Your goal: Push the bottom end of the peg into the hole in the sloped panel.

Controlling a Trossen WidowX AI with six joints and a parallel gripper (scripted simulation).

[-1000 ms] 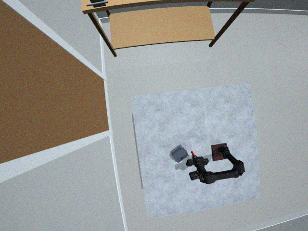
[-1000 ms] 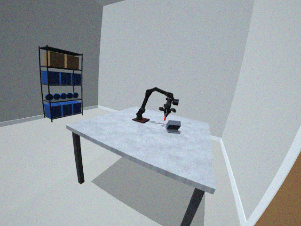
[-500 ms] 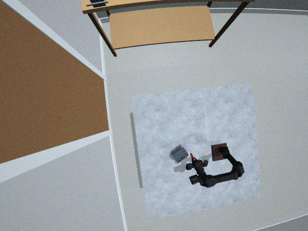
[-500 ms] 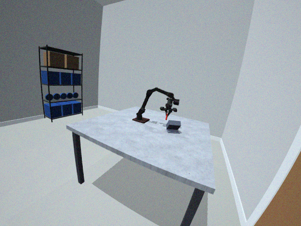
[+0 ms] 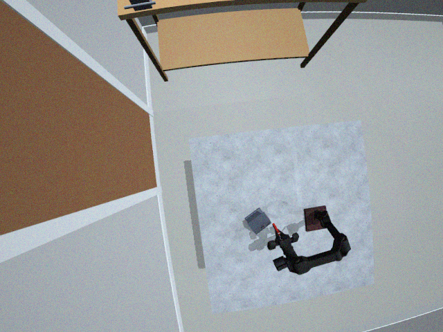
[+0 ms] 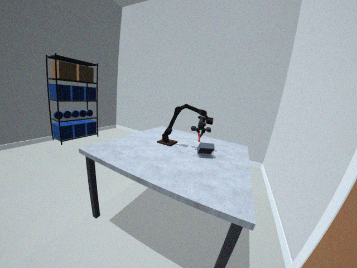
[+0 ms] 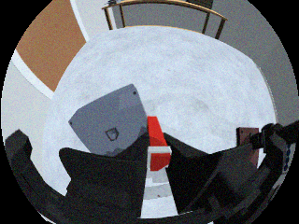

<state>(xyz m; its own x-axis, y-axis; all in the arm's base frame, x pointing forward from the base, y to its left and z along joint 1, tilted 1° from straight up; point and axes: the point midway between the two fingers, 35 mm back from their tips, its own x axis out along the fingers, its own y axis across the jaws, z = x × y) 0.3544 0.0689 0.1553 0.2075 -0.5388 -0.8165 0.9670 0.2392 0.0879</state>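
Right now my gripper tip is 8 cm short of the grey sloped panel, 1 cm to the left of it and 8 cm above it. The rest, counted from my gripper tip: red peg (1 cm to the left, 1 cm above).
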